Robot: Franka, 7 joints.
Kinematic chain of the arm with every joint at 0, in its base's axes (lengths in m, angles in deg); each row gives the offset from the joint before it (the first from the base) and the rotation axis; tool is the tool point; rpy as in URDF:
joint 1: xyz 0 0 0.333 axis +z
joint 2: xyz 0 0 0 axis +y
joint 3: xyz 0 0 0.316 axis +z
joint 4: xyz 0.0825 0 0 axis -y
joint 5: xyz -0.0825 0 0.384 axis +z
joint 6: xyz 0 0 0 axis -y
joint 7: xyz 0.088 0 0 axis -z
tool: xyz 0 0 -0.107 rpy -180 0 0
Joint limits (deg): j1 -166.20..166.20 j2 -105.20..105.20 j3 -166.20..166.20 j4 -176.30..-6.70 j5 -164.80..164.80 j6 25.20..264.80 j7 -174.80..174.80
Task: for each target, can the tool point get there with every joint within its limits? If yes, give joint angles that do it. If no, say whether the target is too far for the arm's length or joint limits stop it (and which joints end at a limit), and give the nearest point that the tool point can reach.
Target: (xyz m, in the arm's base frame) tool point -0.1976 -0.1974 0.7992
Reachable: yes | joints -89.34 -53.81 -32.79 -131.81 -57.56 197.66 146.60
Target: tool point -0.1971 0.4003 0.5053
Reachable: yes | joints -131.93 8.91 -97.10 -126.58 94.32 230.19 -16.03
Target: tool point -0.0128 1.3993 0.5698
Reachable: no: too far | nearest point -0.0077 0.8458 0.4761 | short by 0.561 m
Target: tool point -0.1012 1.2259 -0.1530
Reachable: no: too far | nearest point -0.0656 0.7952 0.0178 | short by 0.465 m
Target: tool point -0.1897 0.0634 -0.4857
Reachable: no: joint limits stop it (at a limit: joint 2) | nearest point -0.2053 0.0686 -0.3565 | short by 0.130 m
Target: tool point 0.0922 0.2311 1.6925
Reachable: no: too far | nearest point 0.0572 0.1434 1.1769 | short by 0.524 m
